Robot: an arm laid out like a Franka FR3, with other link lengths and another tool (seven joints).
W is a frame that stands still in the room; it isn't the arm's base.
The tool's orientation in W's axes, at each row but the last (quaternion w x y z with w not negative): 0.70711 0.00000 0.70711 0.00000; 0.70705 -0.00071 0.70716 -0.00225; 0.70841 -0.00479 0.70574 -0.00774; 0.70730 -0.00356 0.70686 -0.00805; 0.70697 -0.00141 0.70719 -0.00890; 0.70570 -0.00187 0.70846 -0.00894; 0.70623 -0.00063 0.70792 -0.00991; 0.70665 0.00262 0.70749 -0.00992; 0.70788 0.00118 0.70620 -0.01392; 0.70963 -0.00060 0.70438 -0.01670; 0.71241 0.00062 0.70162 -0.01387; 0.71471 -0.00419 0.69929 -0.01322; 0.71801 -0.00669 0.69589 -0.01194
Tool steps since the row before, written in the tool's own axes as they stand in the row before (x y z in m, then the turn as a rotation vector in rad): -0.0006 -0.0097 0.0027 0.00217 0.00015 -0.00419; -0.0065 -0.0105 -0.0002 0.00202 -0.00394 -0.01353; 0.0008 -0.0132 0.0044 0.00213 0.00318 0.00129; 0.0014 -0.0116 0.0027 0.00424 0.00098 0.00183; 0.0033 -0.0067 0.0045 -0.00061 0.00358 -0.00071; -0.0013 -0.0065 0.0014 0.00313 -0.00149 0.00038; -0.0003 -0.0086 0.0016 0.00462 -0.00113 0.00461; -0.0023 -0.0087 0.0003 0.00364 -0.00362 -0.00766; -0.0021 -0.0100 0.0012 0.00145 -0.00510 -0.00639; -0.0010 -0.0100 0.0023 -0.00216 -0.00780 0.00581; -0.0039 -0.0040 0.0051 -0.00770 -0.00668 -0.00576; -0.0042 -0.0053 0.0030 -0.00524 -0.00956 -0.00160; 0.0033 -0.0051 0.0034 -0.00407 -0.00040 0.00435
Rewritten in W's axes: 0.0027 -0.0097 0.0006 -0.00419 0.00015 -0.00217; -0.0002 -0.0105 0.0065 -0.01354 -0.00392 -0.00200; 0.0043 -0.0132 -0.0005 0.00131 0.00314 -0.00218; 0.0026 -0.0116 -0.0012 0.00184 0.00090 -0.00425; 0.0044 -0.0068 -0.0032 -0.00067 0.00360 0.00056; 0.0013 -0.0065 0.0014 0.00035 -0.00154 -0.00311; 0.0015 -0.0086 0.0004 0.00458 -0.00126 -0.00461; 0.0001 -0.0087 0.0024 -0.00773 -0.00352 -0.00359; 0.0010 -0.0100 0.0023 -0.00649 -0.00499 -0.00137; 0.0021 -0.0100 0.0013 0.00561 -0.00787 0.00239; 0.0050 -0.0040 0.0041 -0.00601 -0.00641 0.00773; 0.0028 -0.0052 0.0044 -0.00184 -0.00941 0.00544; 0.0035 -0.0052 -0.0031 0.00422 -0.00032 0.00421
